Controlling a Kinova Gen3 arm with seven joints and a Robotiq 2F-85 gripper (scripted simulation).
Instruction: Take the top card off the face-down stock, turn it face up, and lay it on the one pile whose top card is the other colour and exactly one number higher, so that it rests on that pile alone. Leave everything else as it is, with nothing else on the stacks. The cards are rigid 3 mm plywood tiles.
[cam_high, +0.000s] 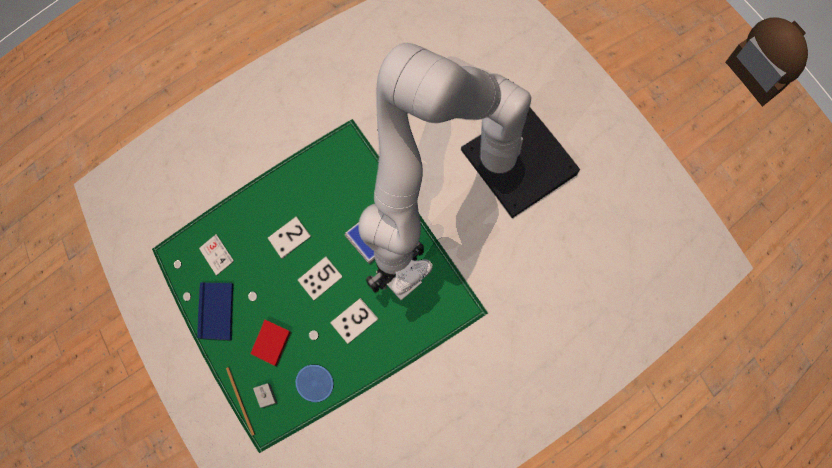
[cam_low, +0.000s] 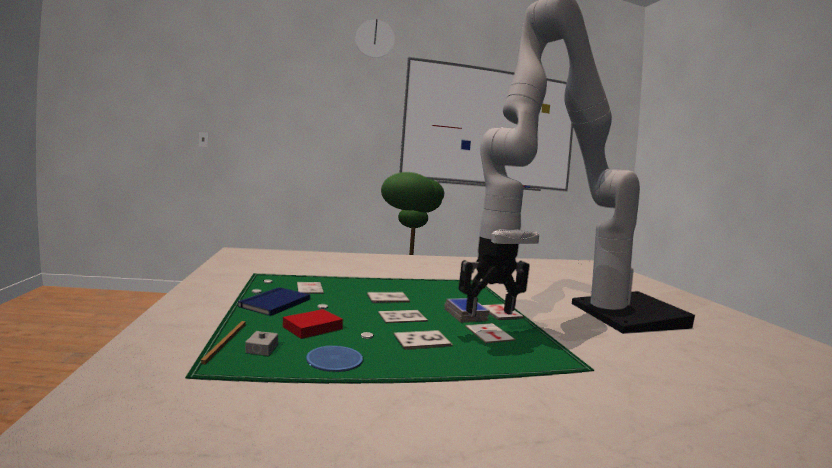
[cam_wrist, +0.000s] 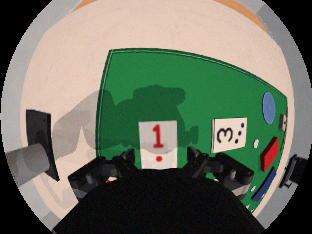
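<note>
My gripper is now 5 cm above the card. Also, from my hand: green mat (18 cm ahead, 14 cm to the right, 6 cm below); then red box (33 cm ahead, 6 cm to the right, 4 cm below); then grey box (42 cm ahead, 3 cm to the left, 3 cm below).
</note>
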